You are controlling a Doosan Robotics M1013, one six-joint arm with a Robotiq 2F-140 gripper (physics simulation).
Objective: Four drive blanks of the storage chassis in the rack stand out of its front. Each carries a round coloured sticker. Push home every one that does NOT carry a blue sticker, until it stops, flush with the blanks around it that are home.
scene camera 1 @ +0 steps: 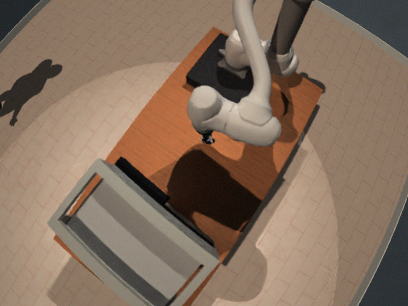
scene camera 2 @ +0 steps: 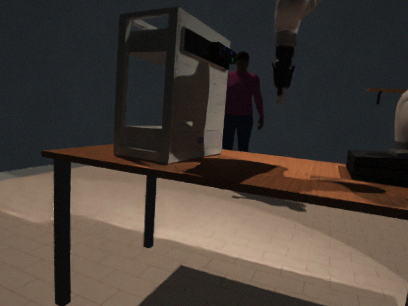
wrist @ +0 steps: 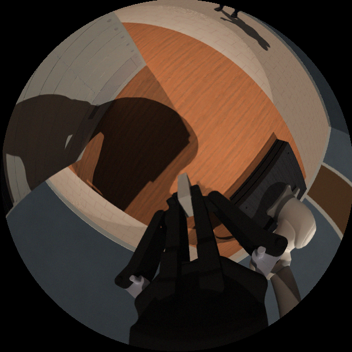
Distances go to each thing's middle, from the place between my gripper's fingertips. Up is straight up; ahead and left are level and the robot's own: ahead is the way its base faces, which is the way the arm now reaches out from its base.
Scene:
I see my gripper 46 cm short of the grey rack (scene camera 1: 125, 232), 2 cm to the right of it and 2 cm below it.

